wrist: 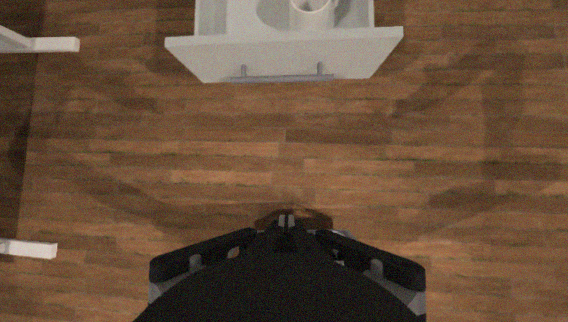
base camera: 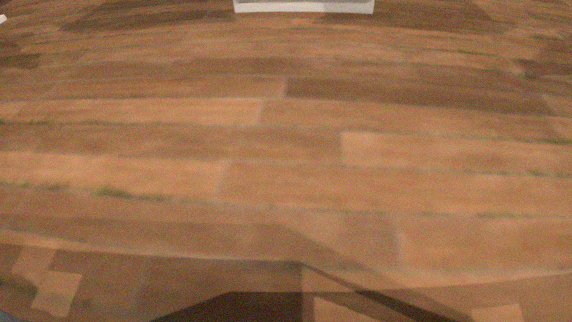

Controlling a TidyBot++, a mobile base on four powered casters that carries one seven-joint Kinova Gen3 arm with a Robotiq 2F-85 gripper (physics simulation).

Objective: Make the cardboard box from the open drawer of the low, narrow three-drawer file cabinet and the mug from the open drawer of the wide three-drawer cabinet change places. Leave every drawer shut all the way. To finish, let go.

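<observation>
A white mug (wrist: 311, 21) stands in an open light-grey drawer (wrist: 285, 52) at the top of the wrist view, near the drawer's front panel; the view's top edge cuts it off. The drawer's grey bar handle (wrist: 280, 78) faces me. Whether this drawer belongs to the wide or the narrow cabinet cannot be told here. My gripper (wrist: 286, 224) is shut and empty, its fingertips together over the floor, well short of the handle. The cardboard box does not show in either view. The white lower edge of a cabinet (base camera: 304, 7) shows at the top of the base view.
Two white bars (wrist: 55, 45) (wrist: 31, 248) reach in from the left edge of the wrist view; what they belong to is cut off. A small white piece (base camera: 2, 19) shows at the left edge of the base view. Wooden floor (base camera: 300, 185) lies before the base, with shadows.
</observation>
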